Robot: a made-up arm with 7 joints. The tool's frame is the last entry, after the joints.
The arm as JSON. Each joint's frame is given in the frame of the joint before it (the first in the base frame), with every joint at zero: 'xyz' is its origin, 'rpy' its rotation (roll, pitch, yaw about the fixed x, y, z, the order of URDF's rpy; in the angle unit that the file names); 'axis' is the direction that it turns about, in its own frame. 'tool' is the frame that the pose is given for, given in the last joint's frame.
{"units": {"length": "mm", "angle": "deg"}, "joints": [
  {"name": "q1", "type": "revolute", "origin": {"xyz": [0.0, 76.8, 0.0], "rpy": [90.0, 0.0, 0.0]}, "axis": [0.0, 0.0, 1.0]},
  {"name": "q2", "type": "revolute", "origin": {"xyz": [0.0, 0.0, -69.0], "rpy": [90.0, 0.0, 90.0]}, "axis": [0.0, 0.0, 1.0]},
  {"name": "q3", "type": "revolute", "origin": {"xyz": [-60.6, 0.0, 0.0], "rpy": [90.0, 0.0, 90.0]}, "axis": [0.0, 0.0, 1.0]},
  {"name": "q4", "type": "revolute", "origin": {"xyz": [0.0, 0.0, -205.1], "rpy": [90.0, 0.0, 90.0]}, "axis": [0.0, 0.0, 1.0]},
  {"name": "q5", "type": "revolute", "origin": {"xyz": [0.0, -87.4, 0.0], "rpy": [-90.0, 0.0, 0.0]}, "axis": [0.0, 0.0, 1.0]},
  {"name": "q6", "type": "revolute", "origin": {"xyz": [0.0, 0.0, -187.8], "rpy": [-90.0, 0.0, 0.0]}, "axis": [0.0, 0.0, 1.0]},
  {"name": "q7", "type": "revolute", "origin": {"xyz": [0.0, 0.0, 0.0], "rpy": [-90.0, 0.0, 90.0]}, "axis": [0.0, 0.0, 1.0]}
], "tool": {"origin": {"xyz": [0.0, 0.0, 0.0], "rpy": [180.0, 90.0, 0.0]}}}
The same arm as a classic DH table. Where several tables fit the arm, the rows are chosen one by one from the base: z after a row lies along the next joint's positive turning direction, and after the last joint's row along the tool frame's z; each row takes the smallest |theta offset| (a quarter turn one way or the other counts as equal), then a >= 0, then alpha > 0; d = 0 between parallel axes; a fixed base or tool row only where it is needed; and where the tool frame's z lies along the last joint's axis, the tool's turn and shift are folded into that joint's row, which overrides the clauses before.
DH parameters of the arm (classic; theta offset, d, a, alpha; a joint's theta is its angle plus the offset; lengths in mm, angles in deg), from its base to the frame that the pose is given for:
base (fixed): 0 0 0 90
q1: 90 -145.8 0 90
q2: 90 0 0 90
q3: 90 -265.7 0 90
q4: 0 0 0 -90
q5: 0 -275.2 0 -90
q6: -90 0 0 90
q7: 90 0 0 90
tool (fixed): -90 0 0 0

